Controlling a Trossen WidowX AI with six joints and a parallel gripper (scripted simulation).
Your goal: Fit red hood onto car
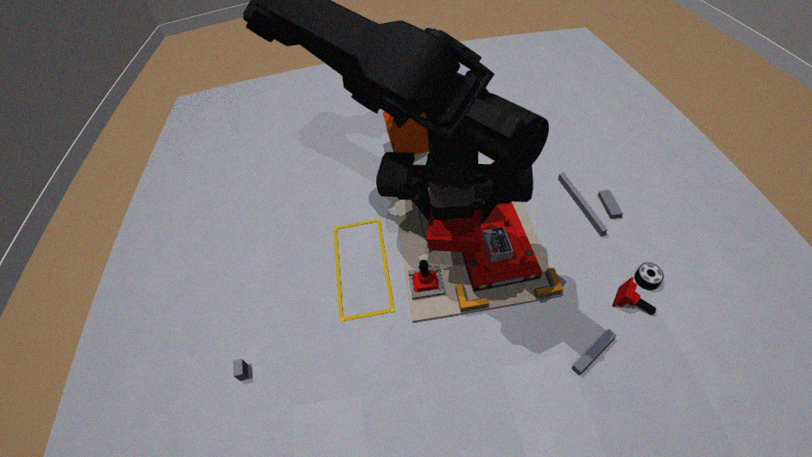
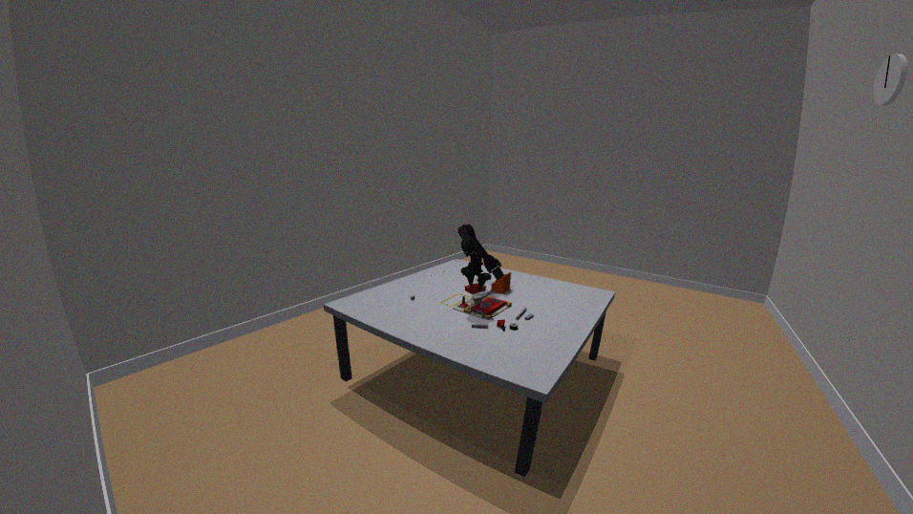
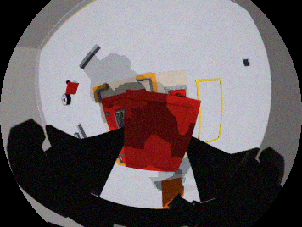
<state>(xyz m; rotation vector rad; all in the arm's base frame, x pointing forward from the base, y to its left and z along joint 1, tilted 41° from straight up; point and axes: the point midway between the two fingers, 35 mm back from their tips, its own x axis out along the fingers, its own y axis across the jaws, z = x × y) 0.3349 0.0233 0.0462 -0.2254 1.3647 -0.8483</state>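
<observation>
My gripper tip is now 1 cm short of the grey engine block, 7 cm to the right of it and 9 cm above it. Also, from my gripper tip: red hood (right at my gripper tip); then wheel (13 cm ahead, 28 cm to the left, 10 cm below).
</observation>
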